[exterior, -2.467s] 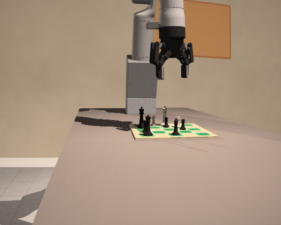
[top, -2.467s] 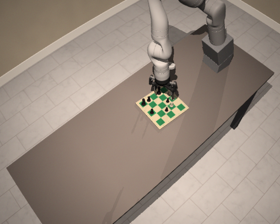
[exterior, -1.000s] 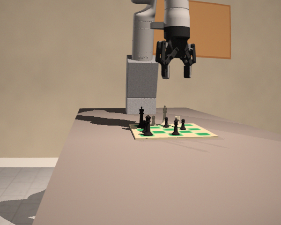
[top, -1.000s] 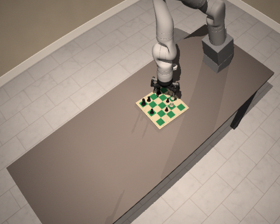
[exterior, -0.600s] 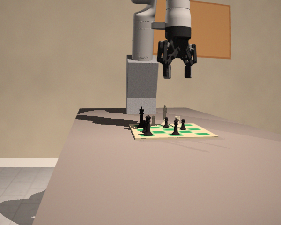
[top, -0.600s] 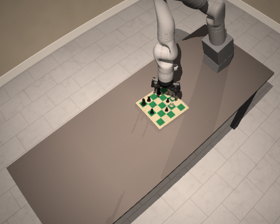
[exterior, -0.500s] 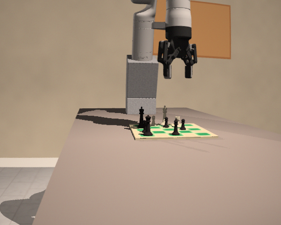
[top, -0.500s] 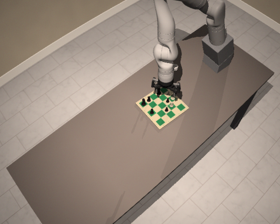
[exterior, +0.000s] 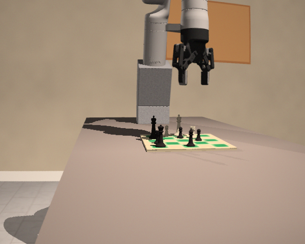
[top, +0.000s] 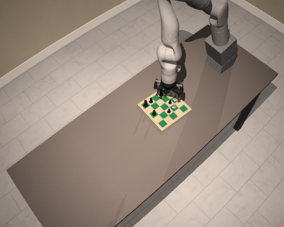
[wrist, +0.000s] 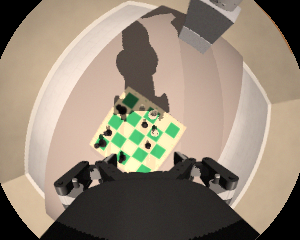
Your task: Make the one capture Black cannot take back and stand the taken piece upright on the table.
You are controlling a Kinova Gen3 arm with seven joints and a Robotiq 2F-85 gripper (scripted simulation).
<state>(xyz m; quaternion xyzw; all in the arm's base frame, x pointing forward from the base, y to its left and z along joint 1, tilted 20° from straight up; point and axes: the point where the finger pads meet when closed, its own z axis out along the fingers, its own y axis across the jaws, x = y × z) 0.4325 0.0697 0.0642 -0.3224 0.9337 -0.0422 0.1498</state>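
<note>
Now: hand 40 mm past the white rook, 10 mm to the right of it and 140 mm above it. Round my hand: black king: 40 mm behind, 100 mm to the right, 120 mm below; then board: 30 mm to the right, 160 mm below; then white king: 80 mm behind, 30 mm to the right, 120 mm below.
</note>
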